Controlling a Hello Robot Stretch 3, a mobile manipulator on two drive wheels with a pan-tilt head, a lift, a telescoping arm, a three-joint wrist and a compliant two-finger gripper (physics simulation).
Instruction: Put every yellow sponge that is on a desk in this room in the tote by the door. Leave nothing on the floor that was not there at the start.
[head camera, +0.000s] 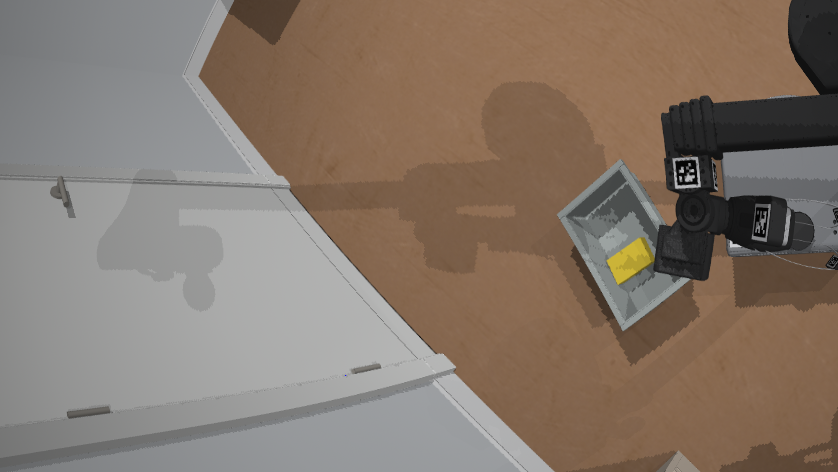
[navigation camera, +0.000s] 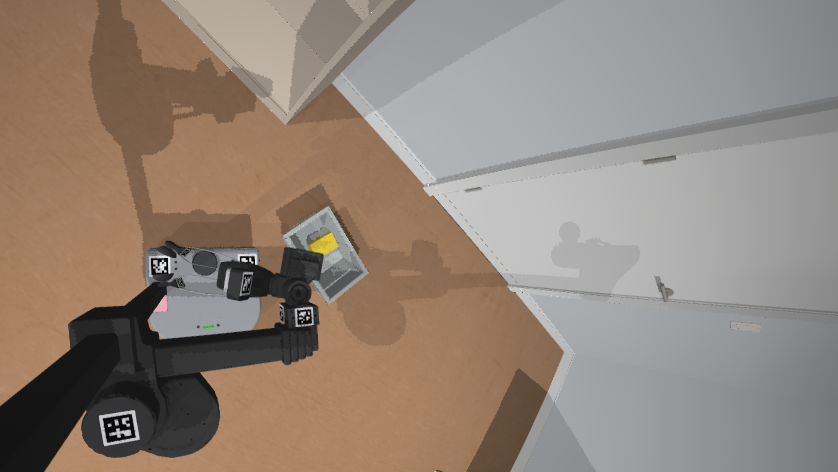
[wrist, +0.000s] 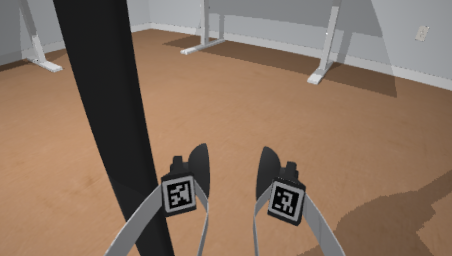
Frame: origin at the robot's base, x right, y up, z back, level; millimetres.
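Seen in the pictures: gripper, fingertip midpoint: (navigation camera: 155, 262) (wrist: 234, 163); robot's base, link origin: (head camera: 795, 229) (navigation camera: 204, 261).
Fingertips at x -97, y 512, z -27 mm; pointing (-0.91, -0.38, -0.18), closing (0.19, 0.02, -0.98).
Pixels of each thing's top centre, then the offset from my fingertips to it. "spot": a spot on its surface instead.
- yellow sponge, top centre: (head camera: 628, 261) (navigation camera: 324, 245) dx +533, dy -463, dz -23 mm
- grey tote, top centre: (head camera: 624, 245) (navigation camera: 328, 255) dx +520, dy -391, dz +12 mm
- beige cabinet-like piece, surface spot: (navigation camera: 246, 46) spot: dx +189, dy -411, dz -734 mm
A yellow sponge (head camera: 630, 260) (navigation camera: 322, 243) lies inside the grey tote (head camera: 593, 272) (navigation camera: 347, 239), which stands on the floor near the white door (head camera: 263, 293) (navigation camera: 733, 234). The gripper (navigation camera: 170, 263) (wrist: 234, 170) is partly open, with a gap between its fingertips and no object there. It points back over the robot's base, away from the tote. The wrist body hangs over one edge of the tote and hides part of its rim in the head and navigation views. Desk tops do not show in these views.
A beige cabinet-like piece (navigation camera: 246, 46) stands by the wall near the tote. The black mast (wrist: 110, 90) rises left of the fingers in the wrist view. White desk legs (wrist: 327, 45) stand along the far wall. The robot's base (navigation camera: 205, 316) is beside the tote.
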